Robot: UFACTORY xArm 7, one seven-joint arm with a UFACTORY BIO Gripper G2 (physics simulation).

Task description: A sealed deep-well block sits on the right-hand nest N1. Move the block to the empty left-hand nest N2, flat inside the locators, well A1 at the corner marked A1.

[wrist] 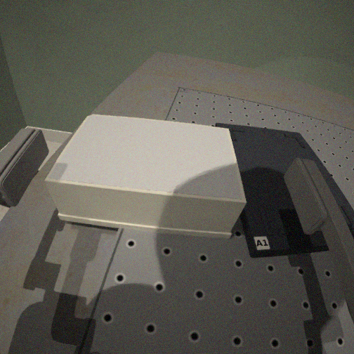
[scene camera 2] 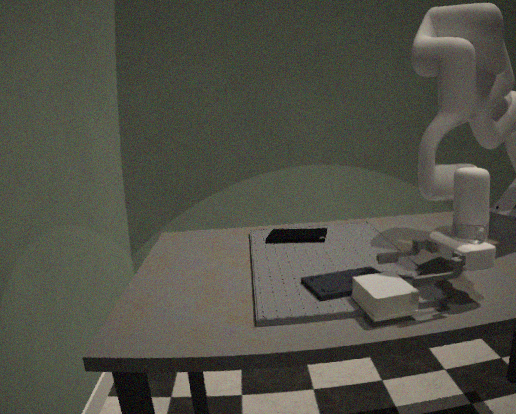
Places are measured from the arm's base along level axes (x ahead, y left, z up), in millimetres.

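Pixels of known places: end effector, tool point: (scene camera 2: 404,268).
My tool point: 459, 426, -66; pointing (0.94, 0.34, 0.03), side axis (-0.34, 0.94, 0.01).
Note:
Ahead of a thing's pixels: the offset from my tool point to its middle, as dx, dy, dz. Level surfaces: height alone.
The white block @(+40, +28, -39) (scene camera 2: 384,295) (wrist: 150,157) lies beside the dark nest N2 @(+109, -86, -52) (scene camera 2: 327,285) (wrist: 270,165), partly past the edge of the perforated board. It hides the nest's left side in the wrist view; whether they touch is unclear. The label A1 (wrist: 261,243) is at the nest's lower left corner there; the block's own A1 mark cannot be made out. The other dark nest, N1 @(+256, -494, -52) (scene camera 2: 297,235), is at the back of the board with no block on it. My gripper (scene camera 2: 404,280) (wrist: 165,182) is open, one finger beyond the block's left end, the other over N2.
The perforated board @(dz -59) (scene camera 2: 340,255) (wrist: 177,315) carries both nests. The wooden table @(dz -72) (scene camera 2: 190,300) extends around it, with its front edge below the block in the scene view. The arm stands at the right. Gripper shadows fall across the board and N2.

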